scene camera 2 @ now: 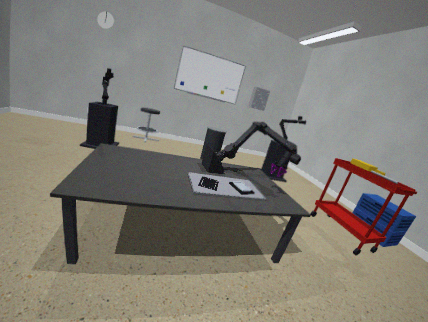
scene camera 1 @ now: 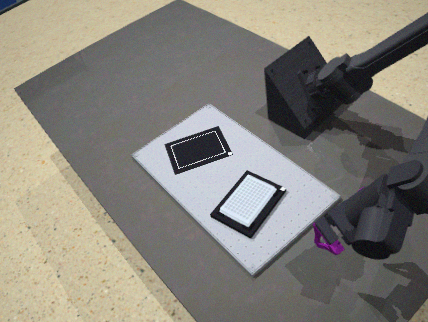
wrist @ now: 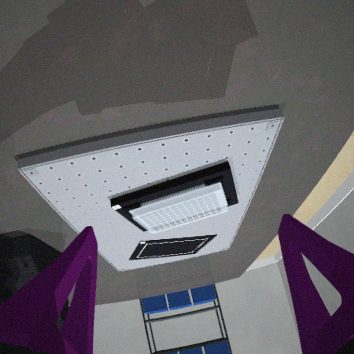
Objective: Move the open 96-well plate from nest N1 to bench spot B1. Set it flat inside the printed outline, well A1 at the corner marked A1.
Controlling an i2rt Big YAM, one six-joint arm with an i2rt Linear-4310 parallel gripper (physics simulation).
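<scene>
The white 96-well plate lies in the black nest N1, which has a white tab at one corner. Bench spot B1 is a black rectangle with a thin white outline and a small white mark at one corner; nothing stands on it. My gripper is open and empty, with magenta fingers wide apart. It hangs above the table, off the board's edge on the nest side, apart from the plate. In scene camera 1 the arm partly hides the fingers.
Both spots are on a light perforated board on the dark table. The black arm mount stands beside the board. A red cart stands beyond the table's right end.
</scene>
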